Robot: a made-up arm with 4 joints.
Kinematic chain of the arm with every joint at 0, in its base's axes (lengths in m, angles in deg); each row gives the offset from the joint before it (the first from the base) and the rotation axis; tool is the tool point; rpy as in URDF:
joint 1: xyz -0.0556 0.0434 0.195 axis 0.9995 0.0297 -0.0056
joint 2: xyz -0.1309 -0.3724 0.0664 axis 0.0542 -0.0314 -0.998
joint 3: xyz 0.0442 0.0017 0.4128 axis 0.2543 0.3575 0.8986
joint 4: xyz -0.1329 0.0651 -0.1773 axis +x
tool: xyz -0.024 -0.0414 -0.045 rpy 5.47 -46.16 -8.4
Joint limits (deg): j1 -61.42..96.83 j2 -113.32..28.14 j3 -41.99..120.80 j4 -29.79..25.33
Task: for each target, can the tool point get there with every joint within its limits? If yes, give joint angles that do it. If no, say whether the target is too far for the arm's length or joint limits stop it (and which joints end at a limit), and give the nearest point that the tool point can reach.
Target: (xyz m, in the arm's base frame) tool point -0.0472 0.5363 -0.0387
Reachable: no: joint limits stop it (at a limit: joint 1, joint 2, joint 3, joint 4) | nearest point -0.1669 -0.1273 -0.1362 | short by 0.681 m
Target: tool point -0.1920 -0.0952 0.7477
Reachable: yes | joints -46.02 -91.73 18.79 3.24
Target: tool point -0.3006 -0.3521 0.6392
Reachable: yes | joints -16.16 -19.01 55.53 -2.12
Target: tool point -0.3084 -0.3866 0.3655
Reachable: yes | joints 11.71 -24.92 4.08 17.54
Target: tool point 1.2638 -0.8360 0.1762
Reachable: no: too far | nearest point 0.0306 -0.4959 0.1878 | short by 1.279 m
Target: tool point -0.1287 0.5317 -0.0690
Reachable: no: joint limits stop it (at a limit: joint 1, joint 2, joint 3, joint 4) | nearest point -0.1669 -0.1273 -0.1362 | short by 0.664 m
